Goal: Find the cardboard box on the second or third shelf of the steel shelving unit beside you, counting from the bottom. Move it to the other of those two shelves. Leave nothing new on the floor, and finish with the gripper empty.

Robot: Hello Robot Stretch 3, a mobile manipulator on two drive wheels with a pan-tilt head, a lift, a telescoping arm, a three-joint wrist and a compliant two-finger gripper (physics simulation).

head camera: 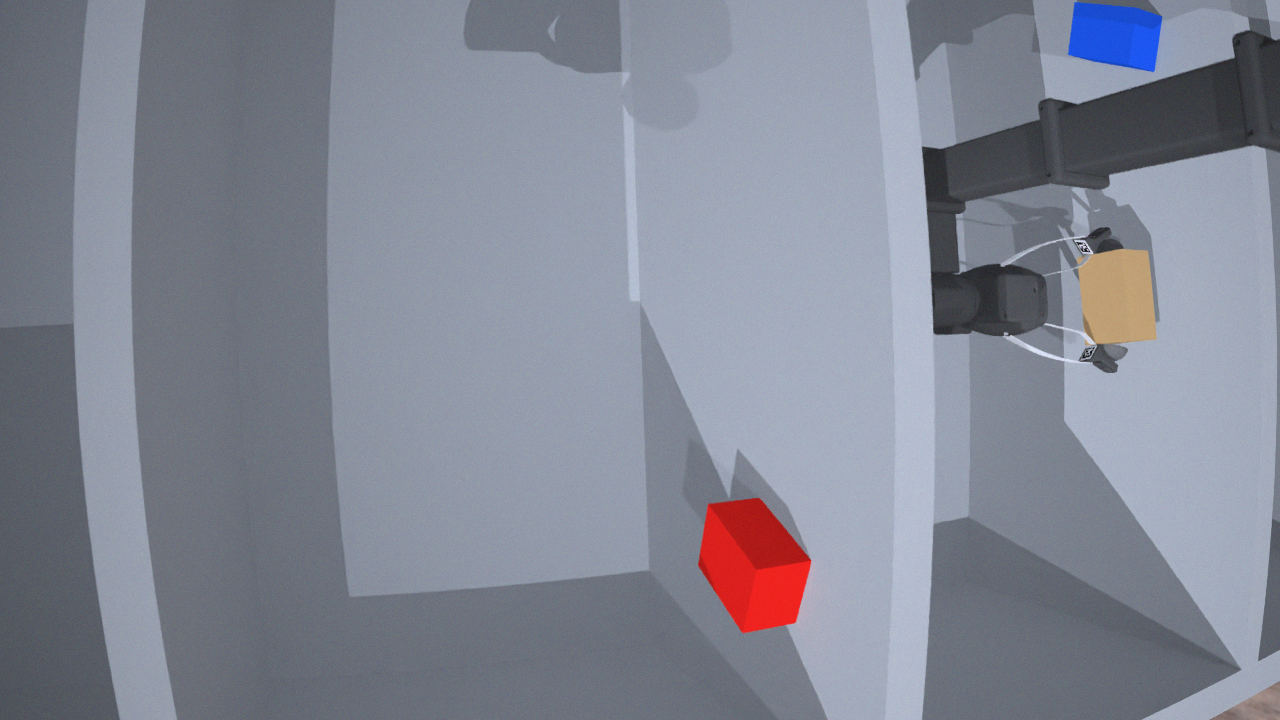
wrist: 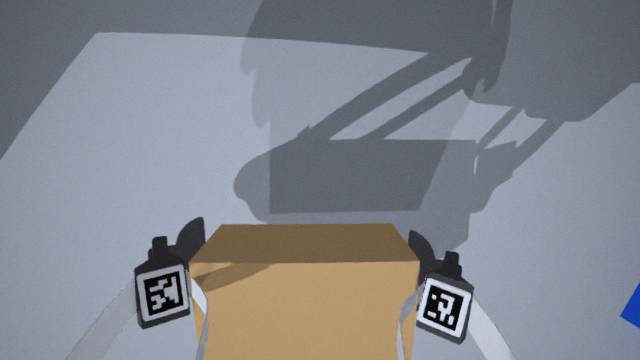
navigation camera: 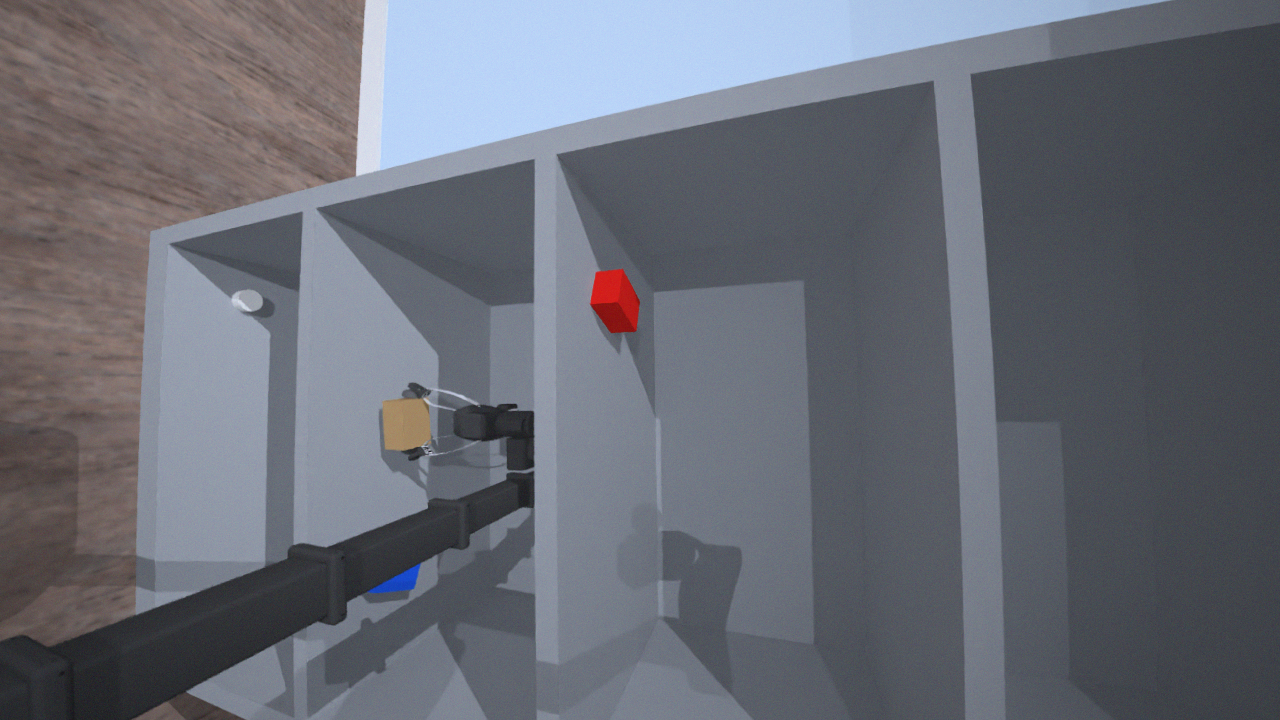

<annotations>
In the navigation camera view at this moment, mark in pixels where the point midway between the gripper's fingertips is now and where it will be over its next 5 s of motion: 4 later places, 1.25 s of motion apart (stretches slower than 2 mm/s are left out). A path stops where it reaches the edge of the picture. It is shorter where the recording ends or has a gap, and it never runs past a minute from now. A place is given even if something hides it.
My gripper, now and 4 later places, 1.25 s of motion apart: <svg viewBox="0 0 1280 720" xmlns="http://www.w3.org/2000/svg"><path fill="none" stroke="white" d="M405 421L352 427L232 442L201 448L270 454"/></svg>
</annotations>
